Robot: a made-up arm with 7 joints. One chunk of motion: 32 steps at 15 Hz.
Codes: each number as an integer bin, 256 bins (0 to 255) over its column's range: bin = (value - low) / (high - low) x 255, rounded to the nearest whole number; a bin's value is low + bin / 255 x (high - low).
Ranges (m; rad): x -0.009..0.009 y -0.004..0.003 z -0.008..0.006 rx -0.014..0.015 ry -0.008..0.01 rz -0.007..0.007
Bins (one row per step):
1: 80 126 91 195 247 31
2: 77 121 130 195 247 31
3: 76 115 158 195 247 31
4: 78 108 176 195 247 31
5: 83 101 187 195 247 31
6: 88 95 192 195 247 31
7: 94 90 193 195 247 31
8: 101 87 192 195 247 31
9: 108 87 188 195 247 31
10: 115 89 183 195 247 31
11: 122 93 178 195 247 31
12: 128 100 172 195 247 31
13: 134 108 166 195 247 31
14: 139 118 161 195 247 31
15: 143 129 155 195 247 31
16: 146 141 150 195 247 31
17: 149 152 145 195 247 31
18: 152 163 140 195 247 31
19: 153 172 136 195 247 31
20: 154 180 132 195 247 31
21: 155 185 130 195 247 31
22: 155 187 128 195 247 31
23: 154 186 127 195 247 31
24: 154 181 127 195 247 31
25: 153 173 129 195 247 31
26: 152 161 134 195 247 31
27: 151 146 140 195 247 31
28: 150 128 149 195 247 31
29: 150 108 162 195 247 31
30: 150 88 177 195 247 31
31: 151 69 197 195 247 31
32: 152 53 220 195 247 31
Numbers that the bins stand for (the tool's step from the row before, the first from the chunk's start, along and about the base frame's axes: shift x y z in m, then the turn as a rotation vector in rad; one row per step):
1: -0.00335 -0.00054 -0.00300 0.00818 0.00944 -0.00530
2: -0.00356 -0.00068 -0.00086 0.00818 0.00944 -0.00530
3: -0.00364 -0.00084 0.00067 0.00818 0.00944 -0.00530
4: -0.00349 -0.00104 0.00166 0.00818 0.00944 -0.00530
5: -0.00314 -0.00123 0.00227 0.00818 0.00944 -0.00530
6: -0.00279 -0.00139 0.00254 0.00818 0.00944 -0.00530
7: -0.00236 -0.00153 0.00260 0.00818 0.00944 -0.00530
8: -0.00187 -0.00161 0.00254 0.00818 0.00944 -0.00530
9: -0.00138 -0.00161 0.00232 0.00818 0.00944 -0.00530
10: -0.00088 -0.00156 0.00205 0.00818 0.00944 -0.00530
11: -0.00039 -0.00145 0.00177 0.00818 0.00944 -0.00530
12: 0.00004 -0.00125 0.00144 0.00818 0.00944 -0.00530
13: 0.00046 -0.00104 0.00111 0.00818 0.00944 -0.00530
14: 0.00081 -0.00076 0.00084 0.00818 0.00944 -0.00530
15: 0.00109 -0.00046 0.00051 0.00818 0.00944 -0.00530
16: 0.00131 -0.00013 0.00024 0.00818 0.00944 -0.00530
17: 0.00152 0.00017 -0.00004 0.00818 0.00944 -0.00530
18: 0.00173 0.00047 -0.00031 0.00818 0.00944 -0.00530
19: 0.00180 0.00072 -0.00053 0.00818 0.00944 -0.00530
20: 0.00187 0.00094 -0.00075 0.00818 0.00944 -0.00530
21: 0.00194 0.00108 -0.00086 0.00818 0.00944 -0.00530
22: 0.00194 0.00113 -0.00097 0.00818 0.00944 -0.00530
23: 0.00187 0.00111 -0.00103 0.00818 0.00944 -0.00530
24: 0.00187 0.00097 -0.00103 0.00818 0.00944 -0.00530
25: 0.00180 0.00075 -0.00092 0.00818 0.00944 -0.00530
26: 0.00173 0.00042 -0.00064 0.00818 0.00944 -0.00530
27: 0.00166 0.00001 -0.00031 0.00818 0.00944 -0.00530
28: 0.00159 -0.00049 0.00018 0.00818 0.00944 -0.00530
29: 0.00159 -0.00104 0.00089 0.00818 0.00944 -0.00530
30: 0.00159 -0.00158 0.00172 0.00818 0.00944 -0.00530
31: 0.00166 -0.00211 0.00282 0.00818 0.00944 -0.00530
32: 0.00173 -0.00255 0.00408 0.00818 0.00944 -0.00530

